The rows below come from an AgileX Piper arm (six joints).
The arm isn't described. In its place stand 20 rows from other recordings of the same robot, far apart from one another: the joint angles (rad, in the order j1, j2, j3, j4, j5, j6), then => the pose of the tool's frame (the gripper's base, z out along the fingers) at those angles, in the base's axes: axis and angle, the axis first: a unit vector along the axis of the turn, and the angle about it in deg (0 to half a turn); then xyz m.
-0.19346, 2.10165, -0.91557, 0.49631, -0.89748, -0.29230 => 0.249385, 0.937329, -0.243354, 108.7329, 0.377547, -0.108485, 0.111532
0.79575, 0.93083, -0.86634, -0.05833, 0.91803, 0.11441 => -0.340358, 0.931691, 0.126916, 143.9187, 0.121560, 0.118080, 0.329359
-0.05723, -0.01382, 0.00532, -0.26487, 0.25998, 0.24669 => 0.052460, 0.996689, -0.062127, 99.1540, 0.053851, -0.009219, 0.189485
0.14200, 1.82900, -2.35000, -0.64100, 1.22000, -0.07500 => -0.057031, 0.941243, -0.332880, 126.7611, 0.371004, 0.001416, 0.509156
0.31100, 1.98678, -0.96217, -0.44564, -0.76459, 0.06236 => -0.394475, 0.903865, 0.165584, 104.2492, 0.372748, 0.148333, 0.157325
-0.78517, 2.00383, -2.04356, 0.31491, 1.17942, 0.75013 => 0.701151, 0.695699, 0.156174, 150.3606, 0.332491, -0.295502, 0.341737
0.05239, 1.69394, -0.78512, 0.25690, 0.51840, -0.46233 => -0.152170, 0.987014, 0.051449, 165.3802, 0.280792, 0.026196, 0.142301
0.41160, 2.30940, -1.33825, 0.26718, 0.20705, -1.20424 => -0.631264, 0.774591, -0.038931, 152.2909, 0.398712, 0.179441, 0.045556
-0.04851, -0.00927, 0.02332, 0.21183, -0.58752, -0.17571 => 0.141097, 0.984450, -0.104645, 53.3534, 0.037100, -0.012419, 0.253967
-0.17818, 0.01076, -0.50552, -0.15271, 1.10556, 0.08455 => 0.135201, 0.984197, -0.114354, 120.7351, -0.008386, -0.011060, 0.276137
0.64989, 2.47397, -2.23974, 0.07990, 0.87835, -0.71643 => -0.617788, 0.785826, 0.028562, 148.6487, 0.429870, 0.333736, 0.174953
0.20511, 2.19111, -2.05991, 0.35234, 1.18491, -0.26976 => -0.194797, 0.966304, 0.168260, 160.0839, 0.461850, 0.125799, 0.260717
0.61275, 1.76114, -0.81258, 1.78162, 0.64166, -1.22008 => -0.131080, 0.876061, 0.464041, 160.9211, 0.237291, 0.231925, 0.169178
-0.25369, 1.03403, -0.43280, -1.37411, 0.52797, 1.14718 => 0.151710, 0.926060, -0.345540, 135.6645, 0.164869, -0.089193, 0.234834
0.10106, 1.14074, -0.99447, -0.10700, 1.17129, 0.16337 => 0.018796, 0.999380, -0.029778, 159.8956, 0.199270, 0.011208, 0.317632
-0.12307, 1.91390, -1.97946, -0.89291, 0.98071, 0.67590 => 0.266505, 0.897973, -0.350170, 129.0686, 0.422609, -0.111617, 0.396674
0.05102, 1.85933, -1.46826, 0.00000, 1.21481, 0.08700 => 0.017989, 0.999837, 0.001797, 177.0209, 0.367479, 0.018765, 0.237813
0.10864, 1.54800, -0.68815, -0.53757, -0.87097, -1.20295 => -0.767487, 0.445535, -0.460937, 104.0775, 0.305078, 0.069130, 0.248822
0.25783, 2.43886, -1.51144, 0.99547, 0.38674, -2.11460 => -0.680382, 0.732127, 0.032698, 145.9634, 0.443721, 0.146790, 0.028733
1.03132, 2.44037, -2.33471, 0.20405, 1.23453, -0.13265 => -0.527476, 0.834473, 0.159446, 168.7240, 0.252319, 0.455319, 0.208379
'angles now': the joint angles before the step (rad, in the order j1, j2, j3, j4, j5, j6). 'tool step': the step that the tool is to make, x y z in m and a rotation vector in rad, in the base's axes. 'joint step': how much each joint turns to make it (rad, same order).
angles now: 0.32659, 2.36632, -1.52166, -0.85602, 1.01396, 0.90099
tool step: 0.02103, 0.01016, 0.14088, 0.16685, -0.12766, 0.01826
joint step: -0.01322, -0.20400, -0.25339, 0.22187, 0.15027, -0.28862
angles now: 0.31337, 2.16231, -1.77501, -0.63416, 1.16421, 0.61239
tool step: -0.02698, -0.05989, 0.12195, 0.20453, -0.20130, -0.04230
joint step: -0.15296, -0.26041, -0.06084, 0.19968, 0.00000, -0.16353
